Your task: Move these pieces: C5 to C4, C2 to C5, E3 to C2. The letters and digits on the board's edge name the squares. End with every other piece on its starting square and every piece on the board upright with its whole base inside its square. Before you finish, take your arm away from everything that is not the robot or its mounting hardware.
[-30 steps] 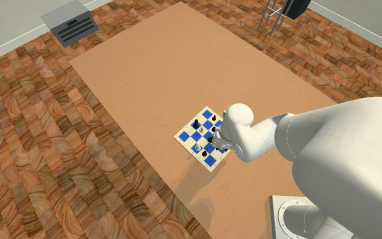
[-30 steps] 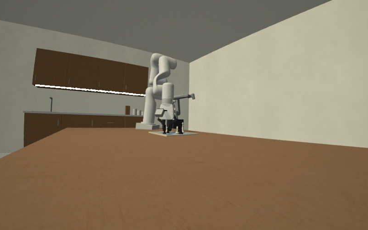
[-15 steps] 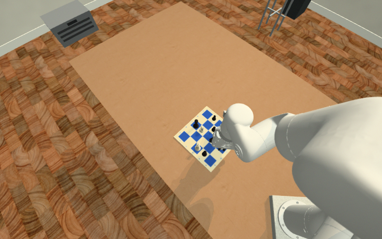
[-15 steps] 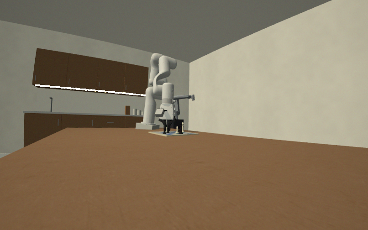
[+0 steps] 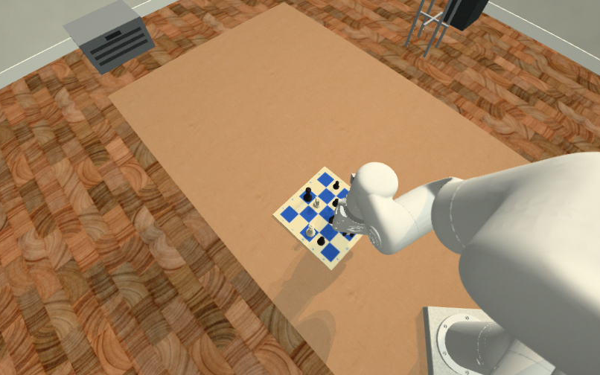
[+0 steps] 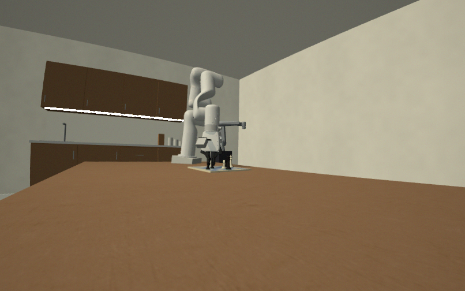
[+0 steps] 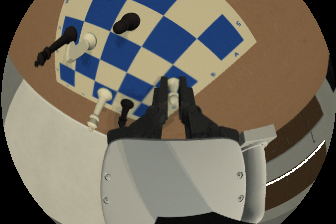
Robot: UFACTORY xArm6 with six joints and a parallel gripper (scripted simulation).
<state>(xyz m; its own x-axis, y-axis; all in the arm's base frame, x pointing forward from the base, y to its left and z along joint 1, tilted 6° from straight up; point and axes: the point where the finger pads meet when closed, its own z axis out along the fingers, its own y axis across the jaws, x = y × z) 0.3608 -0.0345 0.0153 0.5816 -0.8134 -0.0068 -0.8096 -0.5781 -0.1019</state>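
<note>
Right now my hand is 70 mm short of the blue-and-cream chessboard and 30 mm above it. Also, from my hand: white pawn 10 mm below; then white chess piece 70 mm to the left, 70 mm ahead, 10 mm above; then black pawn 70 mm to the left, 30 mm ahead.
</note>
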